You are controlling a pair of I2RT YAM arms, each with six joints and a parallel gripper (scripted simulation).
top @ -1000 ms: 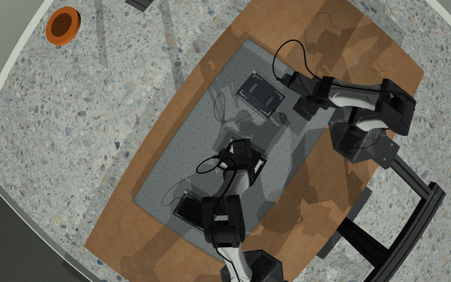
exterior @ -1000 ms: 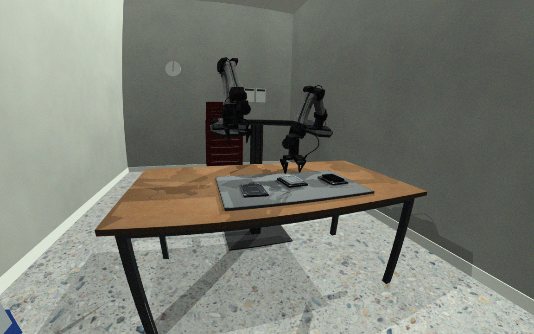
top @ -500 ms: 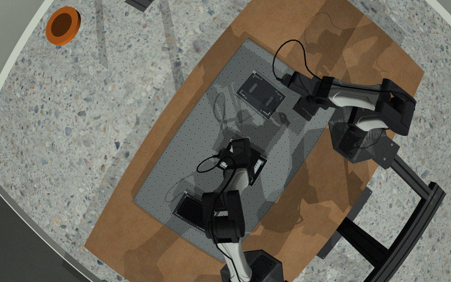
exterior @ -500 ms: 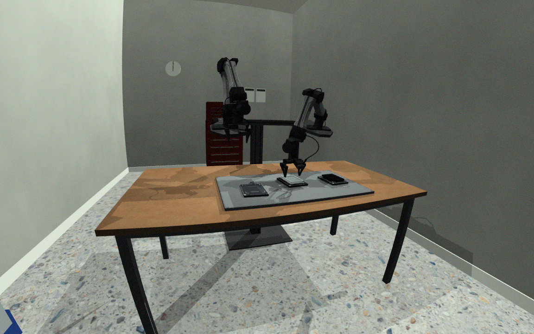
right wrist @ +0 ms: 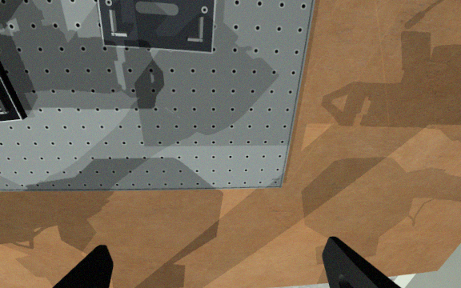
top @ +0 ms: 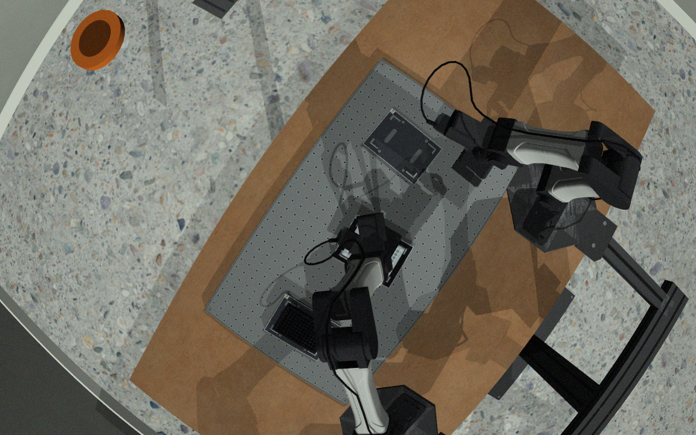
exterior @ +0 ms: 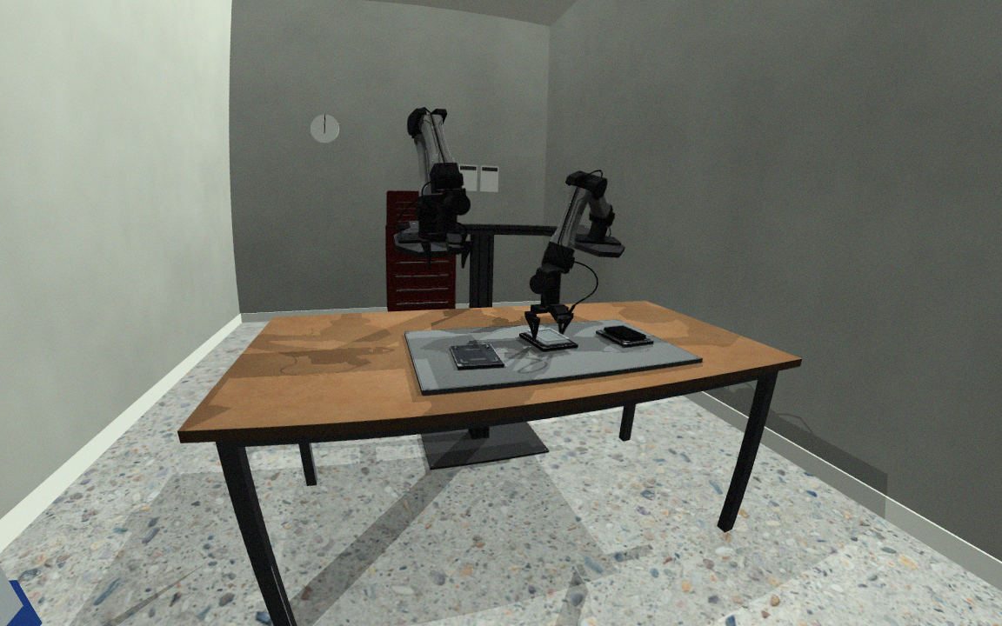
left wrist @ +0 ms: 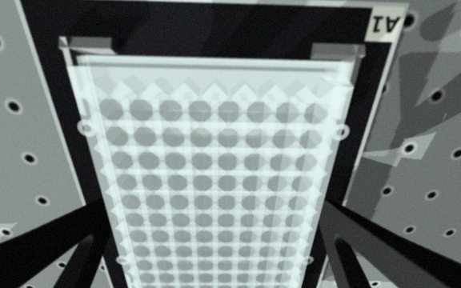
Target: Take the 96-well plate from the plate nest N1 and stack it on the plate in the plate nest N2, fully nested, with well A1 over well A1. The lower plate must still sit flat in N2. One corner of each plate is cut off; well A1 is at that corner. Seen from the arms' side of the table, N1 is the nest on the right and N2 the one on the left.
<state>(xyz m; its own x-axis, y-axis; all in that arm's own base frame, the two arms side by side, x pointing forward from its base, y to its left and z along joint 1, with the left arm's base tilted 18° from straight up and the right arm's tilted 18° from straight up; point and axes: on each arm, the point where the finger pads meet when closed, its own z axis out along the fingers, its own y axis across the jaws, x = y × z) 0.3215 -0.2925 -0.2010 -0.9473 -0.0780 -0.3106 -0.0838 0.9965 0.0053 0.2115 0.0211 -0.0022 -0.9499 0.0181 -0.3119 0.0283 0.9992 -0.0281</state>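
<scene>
Now: left hand 10 mm above the clear 96-well plate. From my left hand the other things lie so: A1 label: 160 mm ahead, 320 mm to the right, 10 mm below; black nest: 20 mm below; black 96-well plate: 30 mm ahead, 270 mm to the left.
</scene>
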